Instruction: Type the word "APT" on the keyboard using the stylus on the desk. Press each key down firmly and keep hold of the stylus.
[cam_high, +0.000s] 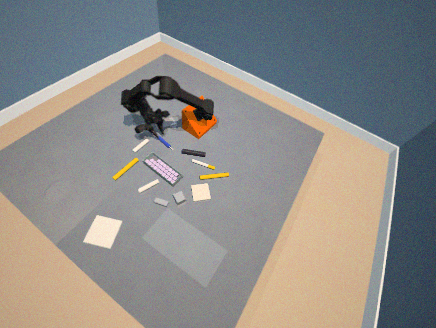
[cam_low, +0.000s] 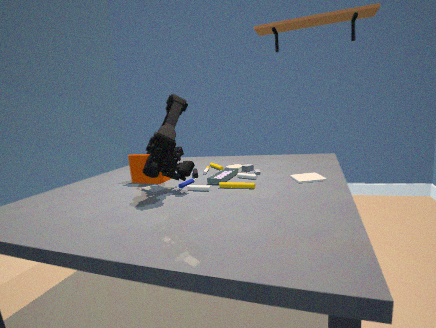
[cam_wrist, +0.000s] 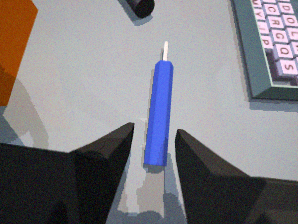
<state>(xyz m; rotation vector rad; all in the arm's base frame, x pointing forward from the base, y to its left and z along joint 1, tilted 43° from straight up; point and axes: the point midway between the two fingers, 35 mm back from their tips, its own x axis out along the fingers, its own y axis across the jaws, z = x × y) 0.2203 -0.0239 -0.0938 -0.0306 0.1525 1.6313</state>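
My gripper tip is 60 mm to the right of the blue stylus and 20 mm above it. Round my gripper tip: grey tile: 90 mm behind, 80 mm to the right, 20 mm below; then stylus tip: 90 mm to the left, 20 mm below; then keyboard: 150 mm to the left, 120 mm ahead, 10 mm below.
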